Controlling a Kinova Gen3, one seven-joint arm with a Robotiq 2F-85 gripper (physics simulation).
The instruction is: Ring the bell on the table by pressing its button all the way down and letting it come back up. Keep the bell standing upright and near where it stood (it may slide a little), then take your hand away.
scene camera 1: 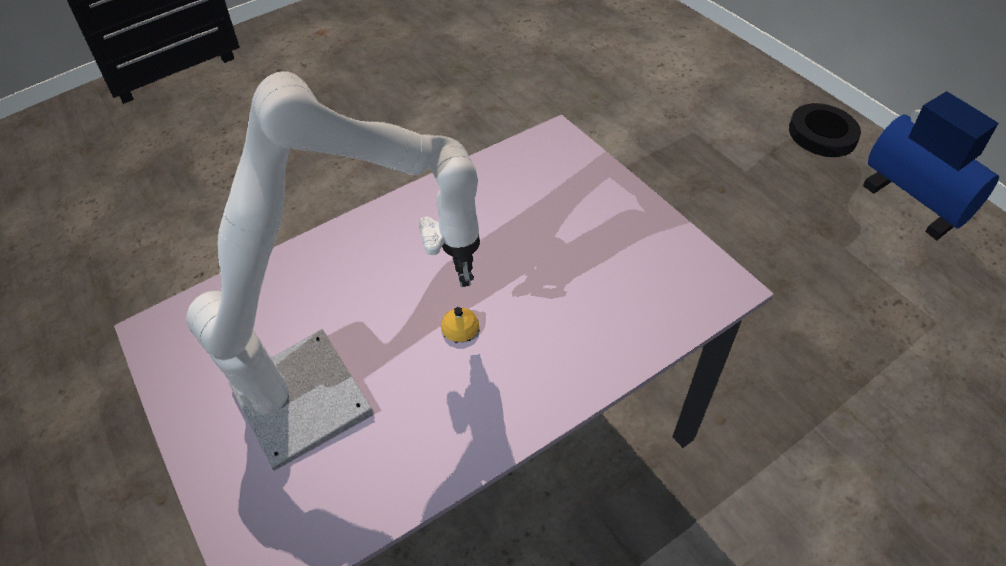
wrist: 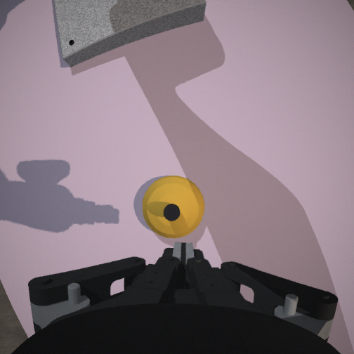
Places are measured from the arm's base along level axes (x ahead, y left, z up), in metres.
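Pixels of known places: gripper, fingertip midpoint: (scene camera 1: 465,284); arm's base, link origin: (scene camera 1: 267,394).
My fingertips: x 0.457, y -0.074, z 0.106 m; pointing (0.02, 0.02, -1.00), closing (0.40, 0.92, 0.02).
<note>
Ahead of a thing's pixels: the offset from my fingertips to its top centre. Level surfaces: height alone.
A yellow dome-shaped bell {dx -0.025, dy -0.002, dz -0.068 m} (scene camera 1: 460,327) (wrist: 187,200) stands upright on the pink table. Its small black button {dx -0.025, dy -0.002, dz -0.068 m} (scene camera 1: 457,310) (wrist: 171,212) is on top and stands up above the dome. My gripper (scene camera 1: 465,283) (wrist: 182,254) is shut with nothing between its fingers and points down. In the scene view its fingertips are above the bell, with a gap between them and the button. In the wrist view the fingertips show just below the bell and slightly right of the button.
The pink table {dz -0.134 m} (scene camera 1: 633,281) (wrist: 75,115) carries the grey speckled base plate (scene camera 1: 330,415) (wrist: 90,25) of the arm at its left part. Arm shadows fall across the table. A black drawer cabinet (scene camera 1: 158,35), a black tyre (scene camera 1: 798,133) and a blue machine (scene camera 1: 921,172) stand on the floor.
</note>
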